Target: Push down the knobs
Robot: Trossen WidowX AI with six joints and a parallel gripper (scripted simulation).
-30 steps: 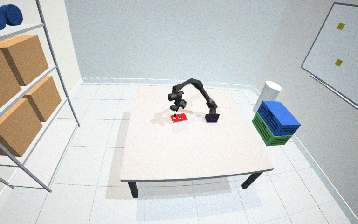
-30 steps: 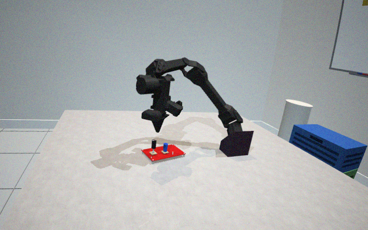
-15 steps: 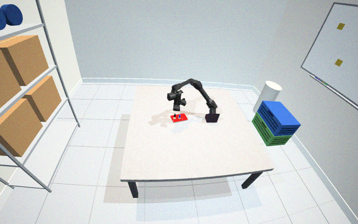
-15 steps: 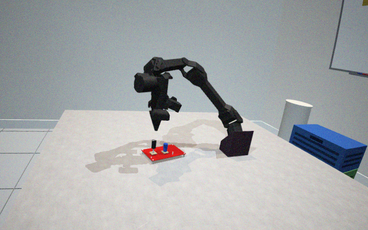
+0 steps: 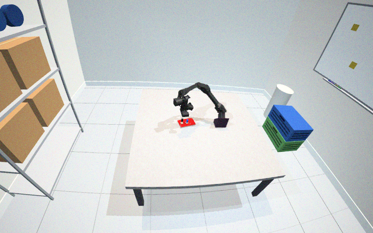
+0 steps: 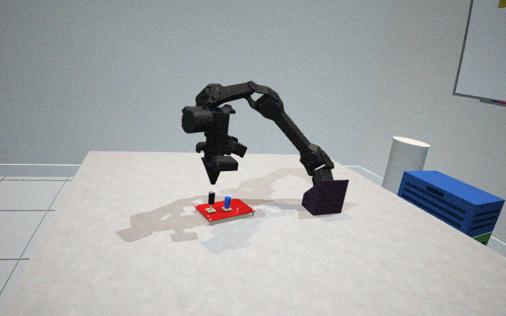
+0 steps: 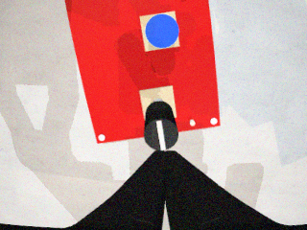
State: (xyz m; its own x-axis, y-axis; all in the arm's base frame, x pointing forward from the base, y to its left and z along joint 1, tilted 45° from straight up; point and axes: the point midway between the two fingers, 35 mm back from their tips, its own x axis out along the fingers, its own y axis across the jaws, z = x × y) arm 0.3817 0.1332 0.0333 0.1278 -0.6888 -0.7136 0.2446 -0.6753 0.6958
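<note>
The black knob is 40 mm below my gripper tip. The rest, counted from my gripper tip: blue knob 50 mm behind, 10 mm to the right, 60 mm below.
</note>
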